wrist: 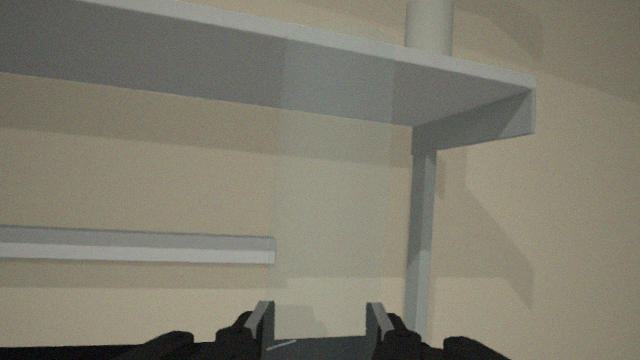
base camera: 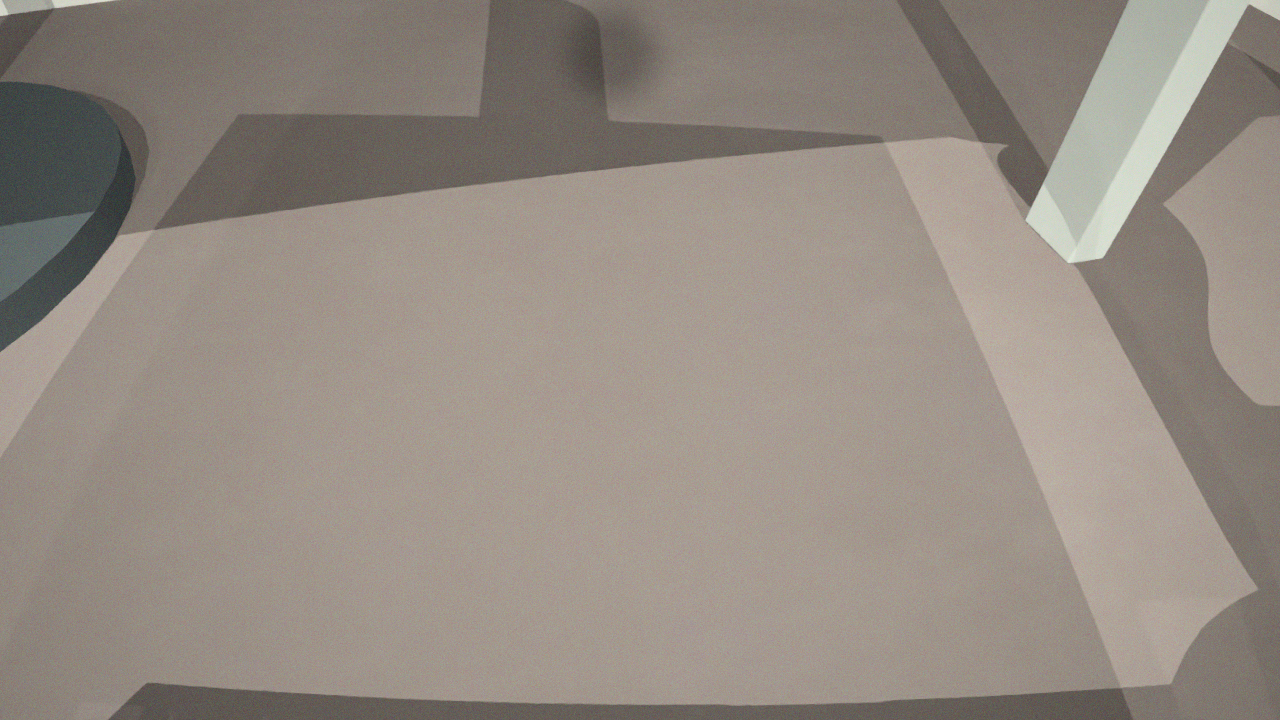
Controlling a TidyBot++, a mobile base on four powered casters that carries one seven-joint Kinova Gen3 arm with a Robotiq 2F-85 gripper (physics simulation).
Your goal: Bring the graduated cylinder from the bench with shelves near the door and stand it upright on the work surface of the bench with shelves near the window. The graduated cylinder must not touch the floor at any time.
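Frame: origin at the arm's base, x up, y right, z ahead, level; millimetres.
Seen in the pictures: gripper, fingertip midpoint: [wrist: 320, 322].
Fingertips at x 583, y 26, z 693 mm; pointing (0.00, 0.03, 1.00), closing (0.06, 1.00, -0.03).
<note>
A point is followed by its place in that frame.
The graduated cylinder [wrist: 332, 200] @(x 641, y 25, z 639 mm) is a faint, see-through upright column in the middle of the wrist view, with a pale graduation mark low down near the fingers. Its top and base do not show. My gripper [wrist: 320, 322] @(x 583, y 26, z 693 mm) is shut on it, with one finger pad against each side. Behind it is a bench with a grey shelf [wrist: 210, 65] @(x 804, y -132, z 978 mm) above and a dark work surface [wrist: 75, 352] @(x 366, y -345, z 1083 mm) at the bottom edge of the view. Whether the base of the cylinder touches that surface cannot be seen. The gripper and cylinder do not show in the base camera view.
A shelf post [wrist: 421, 225] @(x 598, y 234, z 1220 mm) stands right of the cylinder, and a pale rail [wrist: 135, 250] @(x 533, y -265, z 1091 mm) runs along the wall at left. A white container [wrist: 430, 27] @(x 908, y 174, z 1036 mm) stands on the shelf. In the base camera view, a pale leg [base camera: 1118, 134] @(x -286, y 369, z 565 mm) is at upper right and a dark round disc [base camera: 53, 152] @(x -366, y -462, z 619 mm) at left.
</note>
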